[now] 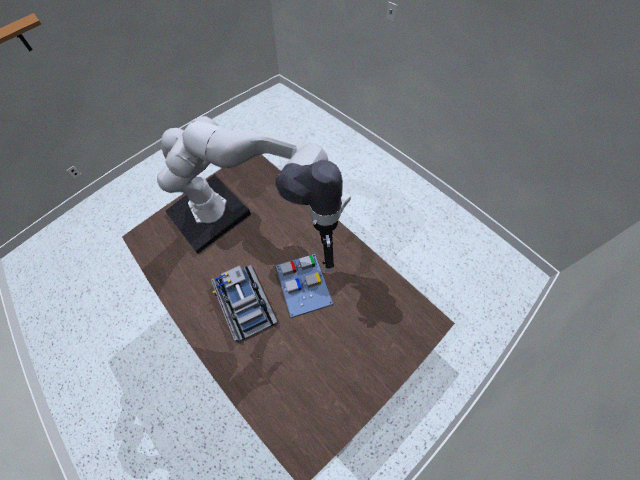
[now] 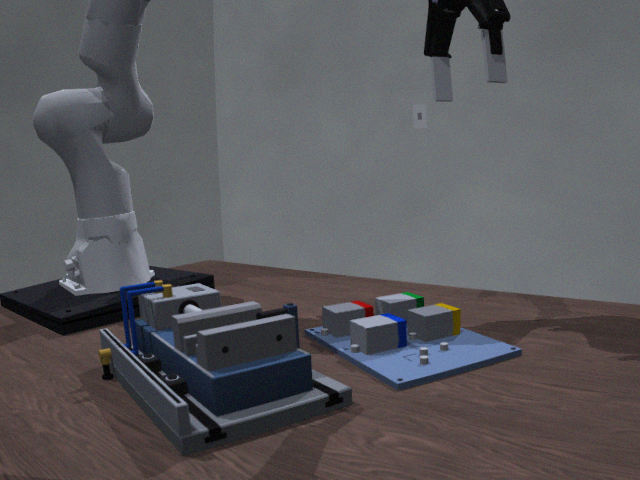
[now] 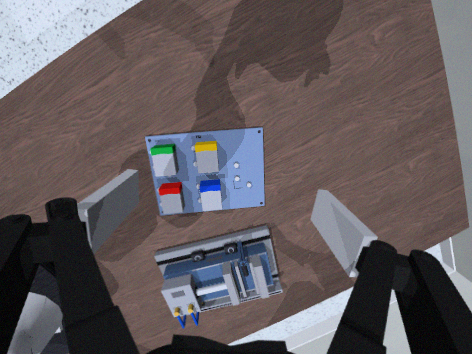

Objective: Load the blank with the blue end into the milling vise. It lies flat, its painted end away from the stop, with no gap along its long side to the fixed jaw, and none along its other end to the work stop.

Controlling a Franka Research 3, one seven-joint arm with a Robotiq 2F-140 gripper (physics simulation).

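Note:
The blank with the blue end lies flat on the light blue plate. The milling vise stands beside the plate. Its fixed jaw and its moving jaw are apart, with no blank seen between them. The work stop is a blue post with a black rod at one side of the jaws. My gripper is open and empty, high above the table by the plate.
Blanks with a red end, a green end and a yellow end share the plate. Small pegs stand on it. Blue pipes rise at the vise's cylinder end.

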